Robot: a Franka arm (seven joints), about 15 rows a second.
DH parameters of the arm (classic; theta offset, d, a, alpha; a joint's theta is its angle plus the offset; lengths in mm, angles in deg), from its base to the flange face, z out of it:
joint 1: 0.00 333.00 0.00 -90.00
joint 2: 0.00 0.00 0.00 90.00
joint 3: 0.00 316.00 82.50 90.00
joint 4: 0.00 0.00 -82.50 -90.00
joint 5: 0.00 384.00 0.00 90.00
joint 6: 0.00 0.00 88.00 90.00
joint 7: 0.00 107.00 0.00 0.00
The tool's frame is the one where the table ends.
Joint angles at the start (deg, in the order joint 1, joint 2, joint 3, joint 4, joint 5, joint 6, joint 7): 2.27, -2.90, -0.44, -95.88, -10.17, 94.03, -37.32
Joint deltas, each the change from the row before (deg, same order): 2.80, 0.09, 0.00, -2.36, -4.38, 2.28, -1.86; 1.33, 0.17, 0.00, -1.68, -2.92, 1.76, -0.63; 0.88, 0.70, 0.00, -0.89, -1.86, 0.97, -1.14; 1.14, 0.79, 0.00, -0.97, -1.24, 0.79, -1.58; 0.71, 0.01, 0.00, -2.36, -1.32, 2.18, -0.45; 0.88, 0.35, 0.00, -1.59, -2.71, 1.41, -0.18; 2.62, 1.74, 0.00, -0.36, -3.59, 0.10, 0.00; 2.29, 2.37, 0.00, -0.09, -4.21, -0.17, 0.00; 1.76, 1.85, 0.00, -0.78, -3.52, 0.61, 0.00; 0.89, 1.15, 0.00, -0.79, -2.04, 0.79, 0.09
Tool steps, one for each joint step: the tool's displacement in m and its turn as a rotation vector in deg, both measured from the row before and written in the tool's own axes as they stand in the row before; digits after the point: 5 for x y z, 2 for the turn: 0.01628, -0.01601, 0.01176, -3.65, -2.27, -5.51; 0.00956, -0.00710, 0.00921, -2.40, -1.53, -2.78; 0.00929, -0.00436, 0.00955, -1.18, -1.35, -2.75; 0.01224, -0.00734, 0.01010, -0.54, -1.12, -3.45; 0.00877, -0.00770, 0.01291, -1.00, -0.62, -2.21; 0.00872, -0.00583, 0.01020, -1.81, -1.74, -2.34; 0.02466, -0.01204, 0.00752, -2.07, -2.85, -4.11; 0.02535, -0.00890, 0.01078, -2.16, -3.67, -4.18; 0.02264, -0.00865, 0.01064, -2.02, -2.78, -3.74; 0.01459, -0.00550, 0.00826, -1.18, -1.48, -2.27
